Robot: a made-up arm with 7 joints. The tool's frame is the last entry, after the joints.
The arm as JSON. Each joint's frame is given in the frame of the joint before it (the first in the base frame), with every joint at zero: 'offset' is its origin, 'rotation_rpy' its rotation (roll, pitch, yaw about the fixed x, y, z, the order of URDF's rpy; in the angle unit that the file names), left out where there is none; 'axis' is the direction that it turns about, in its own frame. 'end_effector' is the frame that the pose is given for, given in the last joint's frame.
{
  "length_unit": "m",
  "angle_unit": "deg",
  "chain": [
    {
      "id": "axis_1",
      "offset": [
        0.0,
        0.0,
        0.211
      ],
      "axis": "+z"
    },
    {
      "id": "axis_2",
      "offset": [
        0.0,
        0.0,
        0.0
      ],
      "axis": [
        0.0,
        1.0,
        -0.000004
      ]
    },
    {
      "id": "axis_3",
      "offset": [
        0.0,
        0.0,
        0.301
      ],
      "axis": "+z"
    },
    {
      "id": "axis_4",
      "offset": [
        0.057,
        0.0,
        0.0
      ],
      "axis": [
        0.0,
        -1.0,
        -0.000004
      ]
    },
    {
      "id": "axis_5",
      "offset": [
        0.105,
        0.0,
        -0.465
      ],
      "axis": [
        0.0,
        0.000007,
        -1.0
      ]
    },
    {
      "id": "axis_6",
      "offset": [
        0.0,
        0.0,
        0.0
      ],
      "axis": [
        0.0,
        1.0,
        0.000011
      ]
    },
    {
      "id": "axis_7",
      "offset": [
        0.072,
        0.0,
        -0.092
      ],
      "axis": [
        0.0,
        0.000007,
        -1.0
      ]
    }
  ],
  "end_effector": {
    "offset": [
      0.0,
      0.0,
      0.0
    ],
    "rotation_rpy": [
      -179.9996,
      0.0,
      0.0
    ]
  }
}
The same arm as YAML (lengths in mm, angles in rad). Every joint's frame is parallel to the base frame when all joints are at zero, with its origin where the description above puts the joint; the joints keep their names.
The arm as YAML. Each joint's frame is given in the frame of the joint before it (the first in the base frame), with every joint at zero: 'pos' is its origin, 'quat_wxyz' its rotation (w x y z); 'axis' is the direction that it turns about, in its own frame. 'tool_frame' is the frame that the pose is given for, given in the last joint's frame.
length_unit: mm
angle_unit: rad
joints:
  - joint: axis_1
    pos: [0.0, 0.0, 211.0]
    quat_wxyz: [1.0, 0.0, 0.0, 0.0]
    axis: "+z"
  - joint: axis_2
    pos: [0.0, 0.0, 0.0]
    quat_wxyz: [1.0, 0.0, 0.0, 0.0]
    axis: "+y"
  - joint: axis_3
    pos: [0.0, 0.0, 301.0]
    quat_wxyz: [1.0, 0.0, 0.0, 0.0]
    axis: "+z"
  - joint: axis_4
    pos: [57.0, 0.0, 0.0]
    quat_wxyz: [1.0, 0.0, 0.0, 0.0]
    axis: "-y"
  - joint: axis_5
    pos: [105.0, 0.0, -465.0]
    quat_wxyz: [1.0, 0.0, 0.0, 0.0]
    axis: "-z"
  - joint: axis_6
    pos: [0.0, 0.0, 0.0]
    quat_wxyz: [1.0, 0.0, 0.0, 0.0]
    axis: "+y"
  - joint: axis_7
    pos: [72.0, 0.0, -92.0]
    quat_wxyz: [1.0, 0.0, 0.0, 0.0]
    axis: "-z"
tool_frame:
  pos: [0.0, 0.0, 0.0]
  quat_wxyz: [0.000003, -1.0, 0.0, 0.0]

